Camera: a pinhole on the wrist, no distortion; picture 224 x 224 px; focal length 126.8 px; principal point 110.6 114.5 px. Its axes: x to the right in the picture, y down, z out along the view. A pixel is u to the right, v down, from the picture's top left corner.
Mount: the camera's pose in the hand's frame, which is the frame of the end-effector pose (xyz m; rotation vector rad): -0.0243 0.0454 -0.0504 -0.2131 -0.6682 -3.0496
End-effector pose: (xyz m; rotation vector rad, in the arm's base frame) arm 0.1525 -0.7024 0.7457 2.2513 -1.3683 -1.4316
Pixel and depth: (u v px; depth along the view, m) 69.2 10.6 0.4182
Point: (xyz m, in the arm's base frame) -0.2805 -1.0663 0.8452
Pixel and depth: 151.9 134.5 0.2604
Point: -0.0949 -0.6465 0.7429
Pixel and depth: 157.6 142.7 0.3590
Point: -0.1901 -0.5890 0.7084
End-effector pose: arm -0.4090 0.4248 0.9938 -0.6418 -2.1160 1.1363
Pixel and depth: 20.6 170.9 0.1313
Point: -0.5206 0.4638 0.9486
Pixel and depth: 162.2 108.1 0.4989
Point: -0.5714 0.2334 0.5313
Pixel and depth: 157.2 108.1 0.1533
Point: -0.4219 0.3938 0.8365
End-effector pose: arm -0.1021 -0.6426 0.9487 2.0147 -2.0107 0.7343
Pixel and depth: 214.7 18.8 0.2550
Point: -0.3891 -0.5396 0.6751
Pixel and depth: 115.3 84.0 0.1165
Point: -0.2095 -0.6568 0.8807
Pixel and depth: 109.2 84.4 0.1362
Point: -0.2187 -0.6718 0.8692
